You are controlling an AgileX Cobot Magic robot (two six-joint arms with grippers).
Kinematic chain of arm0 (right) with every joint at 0, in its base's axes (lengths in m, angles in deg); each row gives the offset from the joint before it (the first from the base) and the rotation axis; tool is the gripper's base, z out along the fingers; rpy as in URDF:
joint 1: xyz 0 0 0.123 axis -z
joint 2: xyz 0 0 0 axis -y
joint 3: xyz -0.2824 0 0.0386 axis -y
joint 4: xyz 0.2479 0 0.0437 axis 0.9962 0 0.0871
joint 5: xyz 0 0 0 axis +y
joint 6: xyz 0.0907 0 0.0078 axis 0.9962 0 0.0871
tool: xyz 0 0 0 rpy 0 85 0
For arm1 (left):
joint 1: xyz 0 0 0.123 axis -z
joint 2: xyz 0 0 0 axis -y
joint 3: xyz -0.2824 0 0.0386 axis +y
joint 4: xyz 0.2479 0 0.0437 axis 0.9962 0 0.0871
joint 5: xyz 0 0 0 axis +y
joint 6: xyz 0.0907 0 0.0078 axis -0.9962 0 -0.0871
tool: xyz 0 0 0 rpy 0 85 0
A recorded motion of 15 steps. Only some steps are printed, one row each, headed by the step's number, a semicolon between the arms.
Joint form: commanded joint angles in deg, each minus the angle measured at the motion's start. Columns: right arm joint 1, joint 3, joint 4, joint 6, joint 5, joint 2; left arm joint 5, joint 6, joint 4, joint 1, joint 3, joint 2.
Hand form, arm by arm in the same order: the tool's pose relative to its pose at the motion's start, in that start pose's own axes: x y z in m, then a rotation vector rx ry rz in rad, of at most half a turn. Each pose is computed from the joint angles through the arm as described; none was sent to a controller.
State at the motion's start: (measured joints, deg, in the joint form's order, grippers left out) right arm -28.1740 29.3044 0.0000 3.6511 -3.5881 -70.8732; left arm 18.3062 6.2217 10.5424 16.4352 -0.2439 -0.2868
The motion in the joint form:
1: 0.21 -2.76 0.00 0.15 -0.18 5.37; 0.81 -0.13 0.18 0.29 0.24 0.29
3: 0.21 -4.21 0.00 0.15 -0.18 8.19; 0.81 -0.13 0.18 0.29 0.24 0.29
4: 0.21 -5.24 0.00 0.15 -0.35 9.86; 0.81 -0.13 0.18 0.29 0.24 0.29
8: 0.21 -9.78 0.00 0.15 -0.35 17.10; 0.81 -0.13 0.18 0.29 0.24 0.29
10: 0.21 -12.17 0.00 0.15 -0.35 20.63; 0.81 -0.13 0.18 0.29 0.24 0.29
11: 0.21 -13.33 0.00 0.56 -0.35 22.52; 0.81 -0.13 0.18 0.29 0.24 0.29
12: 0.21 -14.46 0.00 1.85 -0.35 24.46; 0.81 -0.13 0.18 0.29 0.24 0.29
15: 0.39 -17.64 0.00 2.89 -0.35 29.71; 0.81 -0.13 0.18 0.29 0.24 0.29
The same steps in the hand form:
1: 0.0036 -0.0010 -0.0189 0.0000 -0.0488 0.0045; 0.0024 -0.0001 0.0000 0.0023 0.0127 0.0064
3: 0.0063 -0.0012 -0.0283 -0.0016 -0.0727 0.0045; 0.0024 -0.0001 0.0000 0.0023 0.0127 0.0064
4: 0.0089 -0.0013 -0.0336 -0.0025 -0.0868 0.0045; 0.0024 -0.0001 0.0000 0.0023 0.0127 0.0064
8: 0.0233 -0.0021 -0.0548 -0.0055 -0.1338 0.0044; 0.0024 -0.0001 0.0000 0.0023 0.0127 0.0064
10: 0.0322 -0.0027 -0.0638 -0.0068 -0.1536 0.0044; 0.0024 -0.0001 0.0000 0.0023 0.0127 0.0064
11: 0.0365 -0.0029 -0.0684 -0.0082 -0.1663 0.0115; 0.0024 -0.0001 0.0000 0.0023 0.0127 0.0064
12: 0.0407 -0.0032 -0.0729 -0.0112 -0.1803 0.0339; 0.0024 -0.0001 0.0000 0.0023 0.0127 0.0064
15: 0.0533 -0.0043 -0.0838 -0.0132 -0.2165 0.0533; 0.0024 -0.0001 0.0000 0.0023 0.0127 0.0064

